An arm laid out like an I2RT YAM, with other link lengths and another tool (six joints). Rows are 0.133 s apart.
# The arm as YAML. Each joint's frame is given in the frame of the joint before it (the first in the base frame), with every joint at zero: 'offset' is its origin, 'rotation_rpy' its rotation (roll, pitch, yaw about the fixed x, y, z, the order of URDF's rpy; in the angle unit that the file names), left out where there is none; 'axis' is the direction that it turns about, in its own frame. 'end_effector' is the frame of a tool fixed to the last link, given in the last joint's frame.
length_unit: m
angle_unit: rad
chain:
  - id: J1
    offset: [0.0, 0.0, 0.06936]
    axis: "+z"
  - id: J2
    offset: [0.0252, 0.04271, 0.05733]
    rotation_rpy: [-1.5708, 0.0, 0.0]
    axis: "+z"
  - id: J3
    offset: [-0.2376, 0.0, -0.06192]
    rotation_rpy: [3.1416, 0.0, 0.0]
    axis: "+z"
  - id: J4
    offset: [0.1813, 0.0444, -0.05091]
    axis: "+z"
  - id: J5
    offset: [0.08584, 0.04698, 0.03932]
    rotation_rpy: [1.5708, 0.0, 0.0]
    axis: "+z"
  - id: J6
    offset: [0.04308, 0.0, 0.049]
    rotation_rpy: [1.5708, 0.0, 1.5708]
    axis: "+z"
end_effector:
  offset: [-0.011, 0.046, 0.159]
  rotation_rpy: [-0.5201, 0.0, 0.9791]
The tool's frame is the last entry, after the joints.
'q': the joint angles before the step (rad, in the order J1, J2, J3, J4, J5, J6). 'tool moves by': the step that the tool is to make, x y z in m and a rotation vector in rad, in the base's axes. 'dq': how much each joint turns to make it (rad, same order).
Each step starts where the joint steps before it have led.
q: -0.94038 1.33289 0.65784 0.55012 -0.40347 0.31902
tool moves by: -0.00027 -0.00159 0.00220 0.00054 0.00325 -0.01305
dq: 0.00542 -0.00696 0.01320 -0.02250 0.01861 0.00004
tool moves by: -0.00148 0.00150 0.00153 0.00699 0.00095 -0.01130
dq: 0.00648 -0.01912 0.00266 -0.02572 0.01719 0.00610
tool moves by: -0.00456 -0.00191 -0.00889 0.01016 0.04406 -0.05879
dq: 0.03434 -0.02439 0.00272 -0.06689 0.09636 -0.01501
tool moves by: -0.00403 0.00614 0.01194 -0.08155 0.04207 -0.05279
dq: 0.08043 -0.08564 0.00397 -0.06839 0.14512 -0.06419
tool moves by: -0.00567 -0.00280 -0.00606 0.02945 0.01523 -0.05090
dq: 0.01450 -0.00948 0.00682 -0.04622 0.06297 0.02007
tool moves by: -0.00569 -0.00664 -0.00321 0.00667 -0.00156 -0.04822
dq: 0.00011 0.00150 -0.01270 0.01109 0.04650 0.01440
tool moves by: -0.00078 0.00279 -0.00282 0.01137 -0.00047 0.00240
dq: 0.00144 -0.00763 -0.00890 -0.00640 -0.00247 0.00795
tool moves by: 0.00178 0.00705 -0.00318 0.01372 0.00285 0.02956
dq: 0.00002 -0.00871 -0.00535 -0.01511 -0.03045 0.00163
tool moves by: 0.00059 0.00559 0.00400 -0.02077 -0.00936 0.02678
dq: -0.00060 -0.02227 -0.01882 0.01716 -0.02539 -0.01290
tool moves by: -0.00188 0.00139 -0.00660 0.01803 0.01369 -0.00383
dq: 0.00066 -0.00058 -0.00368 -0.01910 0.00387 0.00361
